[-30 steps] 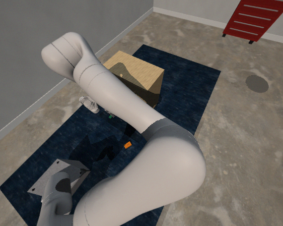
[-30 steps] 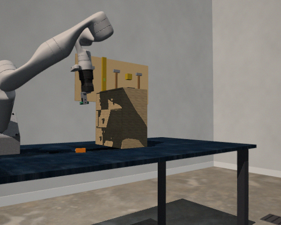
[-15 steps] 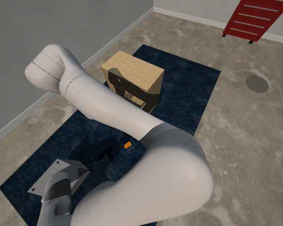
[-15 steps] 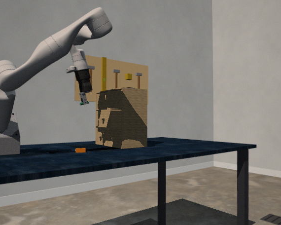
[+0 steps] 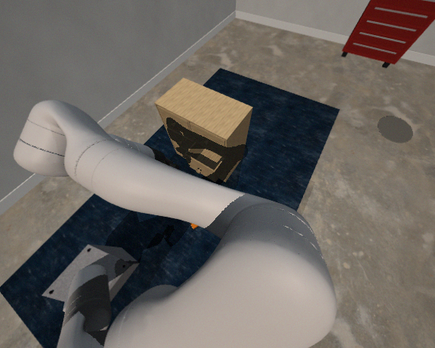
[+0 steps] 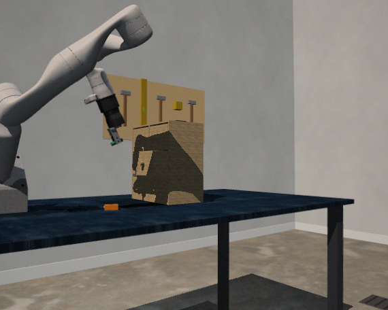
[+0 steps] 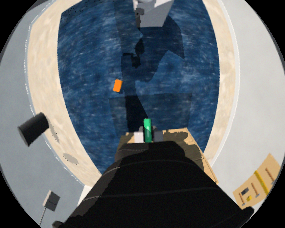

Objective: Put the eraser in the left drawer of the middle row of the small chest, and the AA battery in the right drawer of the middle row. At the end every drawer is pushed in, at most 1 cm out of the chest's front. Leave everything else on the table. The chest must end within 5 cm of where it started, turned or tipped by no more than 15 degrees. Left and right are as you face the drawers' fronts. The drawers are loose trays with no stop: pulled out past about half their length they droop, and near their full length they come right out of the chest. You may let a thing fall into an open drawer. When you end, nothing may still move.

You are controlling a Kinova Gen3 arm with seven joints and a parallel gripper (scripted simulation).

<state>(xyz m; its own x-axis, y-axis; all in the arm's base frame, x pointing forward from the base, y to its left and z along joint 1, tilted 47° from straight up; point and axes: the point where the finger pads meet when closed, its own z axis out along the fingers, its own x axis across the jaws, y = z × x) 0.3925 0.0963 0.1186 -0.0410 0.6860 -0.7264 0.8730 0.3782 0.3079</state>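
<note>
My hand is 10 mm above the green AA battery. From my hand the other things lie so: white eraser (260 mm ahead, 120 mm to the left, 130 mm below); then orange block (70 mm behind, 110 mm to the right, 250 mm below).
</note>
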